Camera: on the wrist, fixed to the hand. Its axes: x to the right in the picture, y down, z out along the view.
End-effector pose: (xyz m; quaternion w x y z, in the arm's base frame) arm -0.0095 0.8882 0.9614 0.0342 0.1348 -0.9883 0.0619
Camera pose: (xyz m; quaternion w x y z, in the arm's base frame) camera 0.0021 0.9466 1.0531 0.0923 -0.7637 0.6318 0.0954
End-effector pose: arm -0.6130 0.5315 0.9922 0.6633 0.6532 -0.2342 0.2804
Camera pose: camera -0.6609 0.6287 1.0070 0.6849 0.6110 0.1262 -0.3763
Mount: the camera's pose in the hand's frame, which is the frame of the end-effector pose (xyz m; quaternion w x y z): -0.0187 0.0423 -0.0991 0.7183 -0.0948 -0.1730 -0.6672
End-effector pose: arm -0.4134 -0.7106 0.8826 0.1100 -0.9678 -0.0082 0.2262
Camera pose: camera -0.3880 -0.7738 0.9682 0.1368 -0.6610 -0.6921 0.2557
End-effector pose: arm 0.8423 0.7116 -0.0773 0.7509 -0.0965 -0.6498 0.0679
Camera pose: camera 0.9386 0.7429 -0.1187 0.4631 0.3048 -0.6675 -0.4971
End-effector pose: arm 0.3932 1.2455 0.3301 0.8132 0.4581 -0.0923 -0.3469
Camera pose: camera 0.4460 1.3395 0.3116 0.3801 0.2535 0.1315 -0.8797
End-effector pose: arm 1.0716 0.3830 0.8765 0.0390 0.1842 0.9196 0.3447
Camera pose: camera 1.0825 0.3441 0.9781 0.4346 -0.4253 0.7440 0.2769
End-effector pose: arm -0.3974 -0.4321 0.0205 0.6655 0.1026 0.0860 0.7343
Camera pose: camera -0.4625 -0.4539 -0.0646 0.9925 0.0803 -0.0545 0.0738
